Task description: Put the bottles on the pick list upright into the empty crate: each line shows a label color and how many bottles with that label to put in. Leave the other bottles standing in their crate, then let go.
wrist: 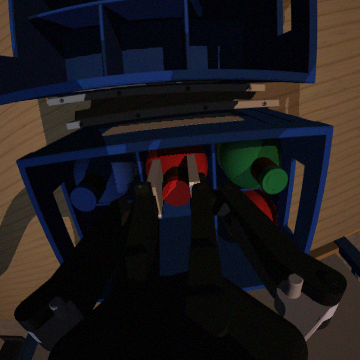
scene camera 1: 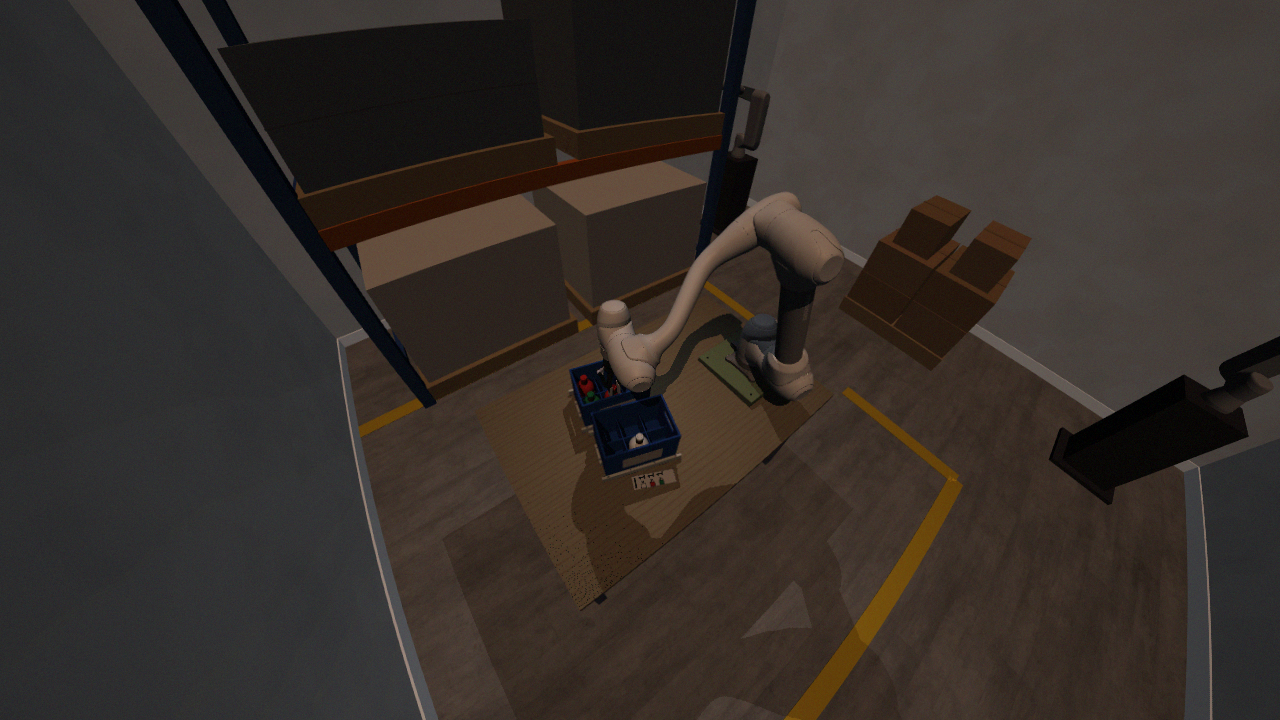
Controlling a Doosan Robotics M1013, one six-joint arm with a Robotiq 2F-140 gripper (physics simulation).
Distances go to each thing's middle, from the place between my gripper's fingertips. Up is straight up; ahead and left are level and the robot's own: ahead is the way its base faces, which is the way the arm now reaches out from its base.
Labels:
I see the green bottle (wrist: 255, 163) 9 cm ahead of my hand, 4 cm below it and 3 cm to the right of it.

